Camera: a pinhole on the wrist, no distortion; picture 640 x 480 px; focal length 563.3 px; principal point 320.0 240.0 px. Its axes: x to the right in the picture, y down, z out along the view. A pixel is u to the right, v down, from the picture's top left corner.
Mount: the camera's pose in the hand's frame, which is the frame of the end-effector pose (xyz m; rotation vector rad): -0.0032 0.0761 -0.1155 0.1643 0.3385 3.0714
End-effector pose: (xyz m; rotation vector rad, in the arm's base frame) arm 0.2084 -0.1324 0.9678 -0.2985 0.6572 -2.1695
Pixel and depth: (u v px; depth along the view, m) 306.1 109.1 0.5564
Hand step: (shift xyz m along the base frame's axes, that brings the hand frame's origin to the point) 0.3283 -0.3654 0.1522
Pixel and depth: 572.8 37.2 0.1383
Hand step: 0.1392 -0.0498 -0.0746
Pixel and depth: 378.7 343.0 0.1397
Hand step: 0.0670 -0.0497 -0.0224
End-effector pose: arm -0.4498 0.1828 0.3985 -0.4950 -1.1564 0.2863
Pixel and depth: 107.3 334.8 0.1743
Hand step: -0.0157 0.1187 0.0395
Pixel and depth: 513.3 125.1 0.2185
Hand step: -0.1009 0.1438 -0.0996
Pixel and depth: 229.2 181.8 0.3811
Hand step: -0.1754 0.2660 0.0572
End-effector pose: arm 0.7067 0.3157 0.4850 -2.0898 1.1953 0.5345
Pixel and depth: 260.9 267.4 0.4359
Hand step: -0.0895 0.1141 -0.3209
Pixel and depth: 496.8 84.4 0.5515
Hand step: -0.3699 0.2263 -0.3337
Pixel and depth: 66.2 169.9 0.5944
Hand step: -0.0705 0.0084 -0.5892
